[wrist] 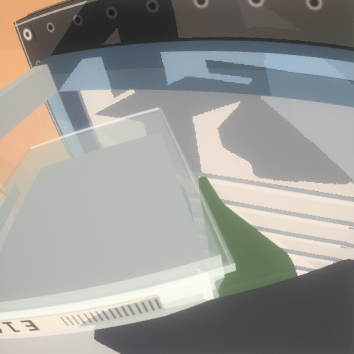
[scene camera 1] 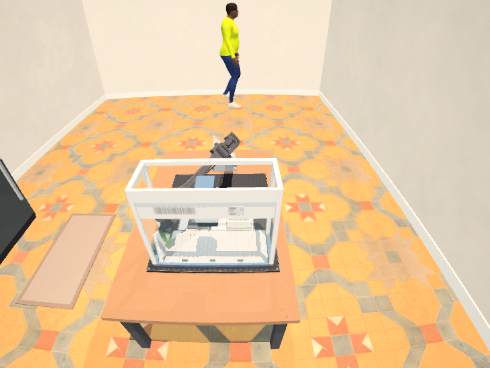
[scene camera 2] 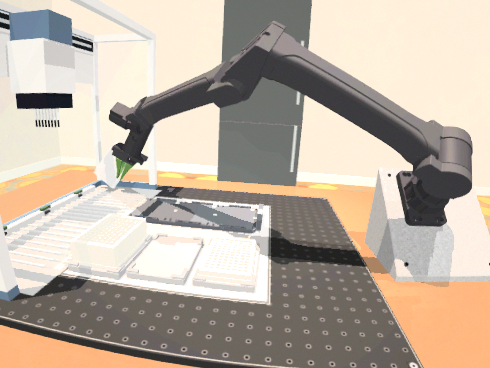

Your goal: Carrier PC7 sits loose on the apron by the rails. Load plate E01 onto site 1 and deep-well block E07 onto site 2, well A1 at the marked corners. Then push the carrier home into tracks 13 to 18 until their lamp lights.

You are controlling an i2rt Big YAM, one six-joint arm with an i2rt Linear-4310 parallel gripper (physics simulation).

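Frame: origin at the arm's base, x right, y back, z down, level; centimetres.
Where they show: gripper, fingertip midpoint: [wrist: 193, 189] [scene camera 1: 168, 244] [scene camera 2: 119, 178]; arm's base, link origin: [scene camera 2: 418, 199].
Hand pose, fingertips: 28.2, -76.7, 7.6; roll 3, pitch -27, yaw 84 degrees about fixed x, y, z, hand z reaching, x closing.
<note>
Things, the pixels of their top centre, and the offset from my fingertips, as dx, dy, dz. Level surfaces: height alone.
- dark grey carrier, top centre: [scene camera 2: 196, 205] -16.3, +28.2, +0.9
- tall deep-well block, top centre: [scene camera 2: 111, 228] [scene camera 1: 238, 216] -37.2, +16.2, -1.4
- pale nest, top centre: [scene camera 2: 168, 251] -37.2, +26.9, +2.2
- many-welled plate, top centre: [scene camera 2: 230, 253] -37.6, +38.1, +1.3
- pipetting head, top centre: [scene camera 2: 42, 43] -22.8, -5.9, -36.2
- black perforated board, surface height: dz +3.9
My gripper [scene camera 1: 167, 241] [scene camera 2: 120, 176] [wrist: 202, 181] points down at the far side of the white ridged tracks [scene camera 2: 85, 202] [wrist: 300, 216], its green fingers close together. A pale, clear-edged plate [scene camera 2: 106, 167] [wrist: 110, 215] is tilted steeply against or beside them; its partly cut label shows an E and a 1. No clear grip on it shows. The dark grey carrier [scene camera 2: 200, 215] lies on the white apron [scene camera 2: 265, 280], short of the tracks' far end. A tall deep-well block [scene camera 2: 107, 240], a pale nest [scene camera 2: 162, 260] and a many-welled plate [scene camera 2: 227, 260] are in front of it. Their labels are unreadable.
White frame posts [scene camera 2: 151, 110] and the blue edging [wrist: 215, 70] are near the gripper. A pipetting head [scene camera 2: 45, 65] hangs above the tracks. The apron lies on a black perforated board [scene camera 2: 310, 320]. A person [scene camera 1: 230, 40] stands far behind the table.
</note>
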